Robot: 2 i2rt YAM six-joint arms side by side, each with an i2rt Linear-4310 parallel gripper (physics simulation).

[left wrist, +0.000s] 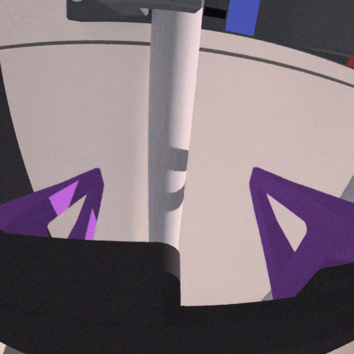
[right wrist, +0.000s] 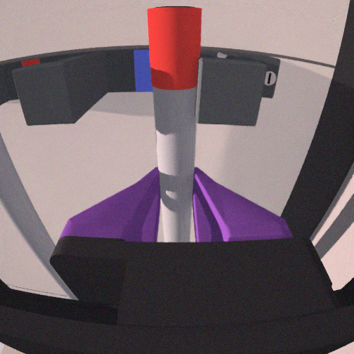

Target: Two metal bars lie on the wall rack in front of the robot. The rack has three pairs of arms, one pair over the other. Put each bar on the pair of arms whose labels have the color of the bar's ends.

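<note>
In the right wrist view, a grey metal bar with a red end (right wrist: 175,50) runs up between the fingers. My right gripper (right wrist: 176,175) is shut on it. In the left wrist view, a plain grey bar length (left wrist: 175,90) runs from the rack at the top down between the wide-spread fingers. My left gripper (left wrist: 176,175) is open, with a gap on both sides of the bar; the bar's colored ends do not show there. The dark rack (left wrist: 100,12) (right wrist: 230,95) has a blue label (left wrist: 243,17) (right wrist: 142,70) and a red label (left wrist: 351,62) (right wrist: 30,62).
In the right wrist view, two dark rack blocks stand either side of the bar, the left block (right wrist: 47,95) farther from it. A screw head (right wrist: 270,78) sits at the rack's right end. A grey post runs down the left side.
</note>
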